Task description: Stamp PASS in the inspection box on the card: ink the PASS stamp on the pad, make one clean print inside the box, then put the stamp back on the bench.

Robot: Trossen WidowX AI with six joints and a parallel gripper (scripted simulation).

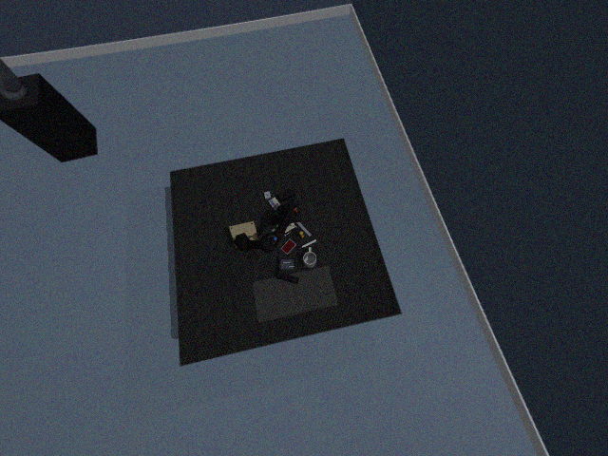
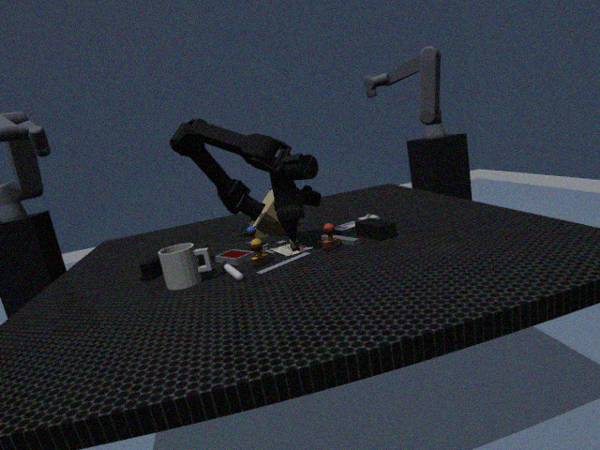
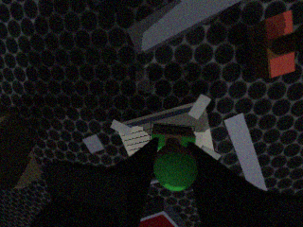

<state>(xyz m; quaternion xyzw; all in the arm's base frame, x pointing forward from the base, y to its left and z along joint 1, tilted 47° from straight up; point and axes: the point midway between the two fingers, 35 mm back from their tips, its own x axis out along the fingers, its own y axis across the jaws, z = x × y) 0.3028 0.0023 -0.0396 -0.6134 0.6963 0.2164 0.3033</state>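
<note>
The green-knobbed stamp is right at my gripper tip. From my gripper tip the other things lie so: red-knobbed stamp: 8 cm to the left, 8 cm ahead; then ruler strip: 9 cm ahead, 5 cm to the right, 2 cm below; then white card: 3 cm below, 1 cm to the right, 1 cm behind.
</note>
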